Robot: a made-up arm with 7 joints.
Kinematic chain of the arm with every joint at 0, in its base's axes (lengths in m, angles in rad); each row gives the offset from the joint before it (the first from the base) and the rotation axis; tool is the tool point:
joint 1: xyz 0 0 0.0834 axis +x
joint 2: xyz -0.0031 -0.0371 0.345 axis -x
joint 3: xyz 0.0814 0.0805 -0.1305 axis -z
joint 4: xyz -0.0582 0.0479 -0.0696 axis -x
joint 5: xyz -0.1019 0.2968 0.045 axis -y
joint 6: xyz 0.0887 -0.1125 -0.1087 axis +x
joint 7: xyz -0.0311 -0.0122 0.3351 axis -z
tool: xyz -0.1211 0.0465 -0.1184
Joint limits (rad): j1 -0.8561..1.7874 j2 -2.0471..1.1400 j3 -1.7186..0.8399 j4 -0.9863..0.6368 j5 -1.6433..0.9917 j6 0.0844..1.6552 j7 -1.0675..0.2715
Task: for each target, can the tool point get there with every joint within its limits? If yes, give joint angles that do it. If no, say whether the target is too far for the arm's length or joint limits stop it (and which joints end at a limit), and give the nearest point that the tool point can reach.
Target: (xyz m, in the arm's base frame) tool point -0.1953 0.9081 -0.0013
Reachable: no: joint limits stop it (at a limit: joint 1, joint 4, joint 5, joint 6, joint 7) | nearest point -0.0965 0.6965 0.1054 | short by 0.257 m
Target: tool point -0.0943 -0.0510 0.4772
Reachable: yes | joints -0.0210 0.6233 -0.8502 -0.7817 -0.1241 0.2858 0.0160
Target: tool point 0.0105 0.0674 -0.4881
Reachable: no: joint limits stop it (at a limit: joint 1, joint 6, joint 7) | nearest point 0.0283 -0.0663 -0.3325 | short by 0.206 m
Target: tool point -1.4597 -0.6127 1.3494
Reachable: no: too far | nearest point -0.2753 -0.3063 0.7163 | short by 1.377 m
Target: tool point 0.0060 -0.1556 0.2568
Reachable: yes | joints 1.0245 -1.5217 -1.3090 -0.2748 -0.7016 0.8453 -0.5736
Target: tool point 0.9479 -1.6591 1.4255
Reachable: no: too far | nearest point 0.1544 -0.6739 0.6285 | short by 1.495 m
